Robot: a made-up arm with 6 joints. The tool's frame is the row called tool. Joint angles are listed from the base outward.
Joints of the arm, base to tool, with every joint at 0 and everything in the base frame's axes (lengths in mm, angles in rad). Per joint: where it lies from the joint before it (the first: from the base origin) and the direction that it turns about. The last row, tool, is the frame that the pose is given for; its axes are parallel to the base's.
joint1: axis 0 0 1 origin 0 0 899.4
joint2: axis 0 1 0 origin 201.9 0 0
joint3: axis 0 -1 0 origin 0 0 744.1
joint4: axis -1 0 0 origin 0 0 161.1
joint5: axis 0 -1 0 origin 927.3 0 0
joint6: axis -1 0 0 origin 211.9 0 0
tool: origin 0 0 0
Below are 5 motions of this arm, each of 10 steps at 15 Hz.
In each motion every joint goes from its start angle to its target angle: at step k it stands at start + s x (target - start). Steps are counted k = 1, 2, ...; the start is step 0. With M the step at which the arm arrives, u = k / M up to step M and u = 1 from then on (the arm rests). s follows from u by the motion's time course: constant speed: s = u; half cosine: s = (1 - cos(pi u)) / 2; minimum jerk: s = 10 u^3 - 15 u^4 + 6 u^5.
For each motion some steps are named. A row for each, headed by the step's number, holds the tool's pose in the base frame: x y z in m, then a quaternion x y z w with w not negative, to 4 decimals.
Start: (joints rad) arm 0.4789 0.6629 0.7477 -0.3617 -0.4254 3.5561
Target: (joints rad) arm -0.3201 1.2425 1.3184 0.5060 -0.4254 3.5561
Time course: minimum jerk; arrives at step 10
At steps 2, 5, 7, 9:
2: 1.6130 0.7744 1.6421 0.9451 0.2822 -0.1409 0.0857
5: 1.9136 0.1459 1.4942 0.9545 0.0644 -0.1602 0.2433
7: 1.9497 -0.4063 1.3705 0.9068 -0.0954 -0.2103 0.3528
9: 1.9048 -0.6610 1.3119 0.8700 -0.1629 -0.2424 0.3973

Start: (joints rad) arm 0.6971 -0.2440 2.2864 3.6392 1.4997 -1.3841
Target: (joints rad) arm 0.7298 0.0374 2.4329 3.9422 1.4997 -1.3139
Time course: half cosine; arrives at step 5
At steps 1, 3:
1: -0.4749 -0.5391 2.1942 -0.5055 -0.3092 -0.2689 0.7593
3: -0.3346 -0.4726 2.2497 -0.5315 -0.2192 -0.2764 0.7701

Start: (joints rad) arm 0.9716 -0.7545 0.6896 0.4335 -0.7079 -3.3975
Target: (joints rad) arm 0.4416 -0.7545 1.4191 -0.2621 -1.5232 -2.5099
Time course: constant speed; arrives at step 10
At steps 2, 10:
2: -0.1808 -0.2849 2.5050 -0.8939 -0.2758 -0.3259 0.1367
10: -0.7499 -0.2938 2.2383 0.8558 0.2137 0.4032 0.2435

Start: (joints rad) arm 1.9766 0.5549 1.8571 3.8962 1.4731 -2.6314
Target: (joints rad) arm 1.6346 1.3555 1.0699 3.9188 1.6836 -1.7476
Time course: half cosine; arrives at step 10
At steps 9, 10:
9: 0.0171 1.8113 0.8622 0.9243 -0.1004 -0.3639 0.0562
10: 0.0327 1.8045 0.8144 0.9223 -0.1097 -0.3612 0.0834

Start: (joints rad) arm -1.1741 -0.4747 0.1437 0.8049 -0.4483 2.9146
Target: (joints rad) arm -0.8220 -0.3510 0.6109 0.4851 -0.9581 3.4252
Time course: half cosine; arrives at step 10
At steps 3, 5, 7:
3: 0.2422 -0.6435 2.3348 0.6987 -0.6709 -0.0591 0.2413
5: 0.2738 -0.5766 2.3909 0.7257 -0.6414 -0.0842 0.2343
7: 0.2974 -0.5041 2.4368 0.7595 -0.5963 -0.1127 0.2343

